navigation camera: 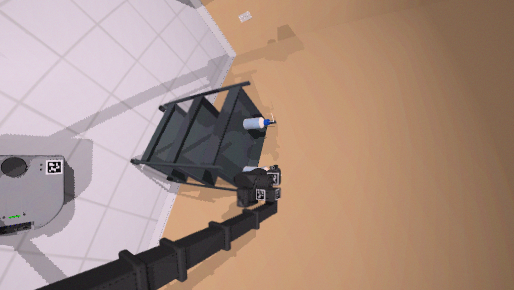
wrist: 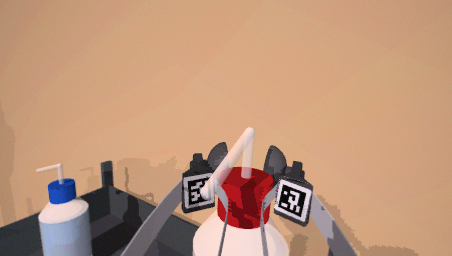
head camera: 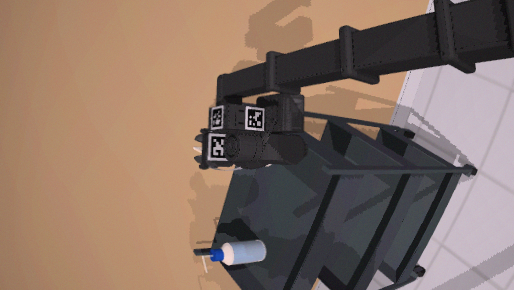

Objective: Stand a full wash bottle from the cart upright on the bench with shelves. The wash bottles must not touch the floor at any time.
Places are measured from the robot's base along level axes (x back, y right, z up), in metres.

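Pixels of known places: gripper, fingertip midpoint: [head camera: 199, 148]; robot's base, link origin: [navigation camera: 14, 165].
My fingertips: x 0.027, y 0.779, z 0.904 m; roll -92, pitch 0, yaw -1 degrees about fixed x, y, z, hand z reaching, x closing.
Observation:
Ahead of a thing's pixels: the offset from my fingertips to its top centre. Level surfaces: height alone.
My gripper [head camera: 199, 148] [navigation camera: 275, 170] [wrist: 246, 162] is shut on the red cap of a wash bottle @(dy -0.060, dx -0.005, dz +0.039 m) [navigation camera: 250, 169] [wrist: 245, 200] with a white bent spout. It holds this bottle roughly upright, above the top tray of the dark cart [head camera: 311, 232] [navigation camera: 231, 110] [wrist: 145, 210]. The gripper body hides most of the bottle in the head view, and its lower part is cut off in the wrist view. A blue-capped wash bottle @(dy +0.111, dx -0.268, dz -0.067 m) [head camera: 246, 252] [navigation camera: 254, 123] [wrist: 65, 230] with a light blue body stands upright on the top tray. The bench with shelves does not show.
My arm [head camera: 380, 47] [navigation camera: 150, 255] reaches to the cart's side. A beige wall [head camera: 90, 150] [navigation camera: 400, 150] [wrist: 350, 75] stands behind the cart. The cart has lower trays and corner posts. My base [navigation camera: 35, 185] is on the tiled floor @(dz -0.903 m) [navigation camera: 100, 45].

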